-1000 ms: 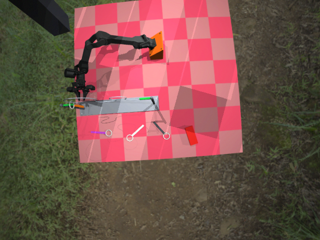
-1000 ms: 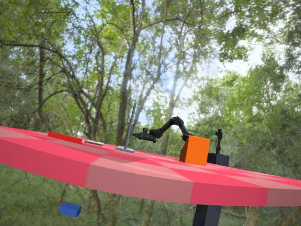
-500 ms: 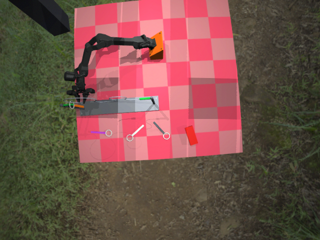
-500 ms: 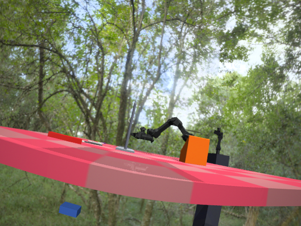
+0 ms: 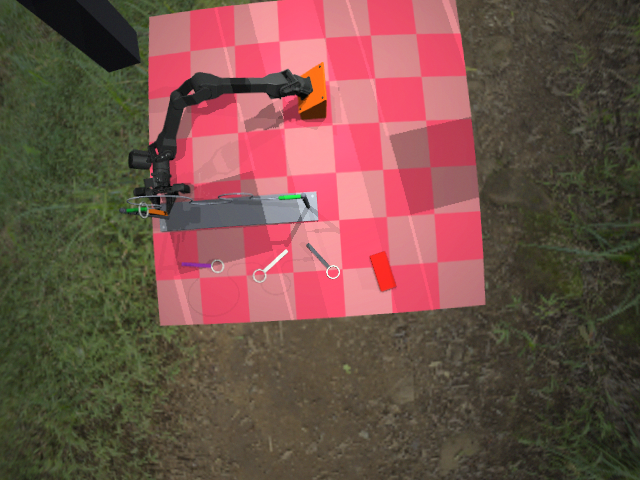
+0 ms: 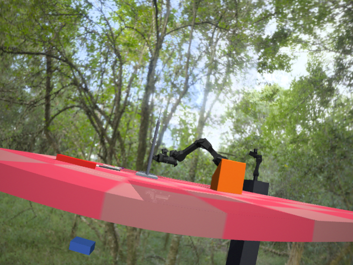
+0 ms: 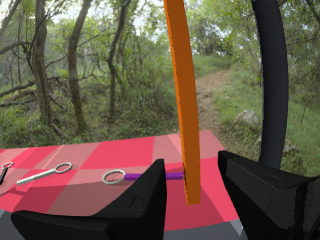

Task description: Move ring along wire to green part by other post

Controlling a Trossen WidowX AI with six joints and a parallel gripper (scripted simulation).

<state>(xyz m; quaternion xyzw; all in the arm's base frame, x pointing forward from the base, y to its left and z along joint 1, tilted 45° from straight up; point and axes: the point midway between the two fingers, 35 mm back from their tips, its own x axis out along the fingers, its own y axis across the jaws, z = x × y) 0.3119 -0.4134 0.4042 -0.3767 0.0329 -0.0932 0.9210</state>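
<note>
My gripper tip is now 80 mm below the ring with orange handle and 10 mm past it. Also, from my gripper tip: blue block (620 mm below, 330 mm to the left, 330 mm ahead); red block (720 mm to the left, 370 mm ahead, 130 mm below).
</note>
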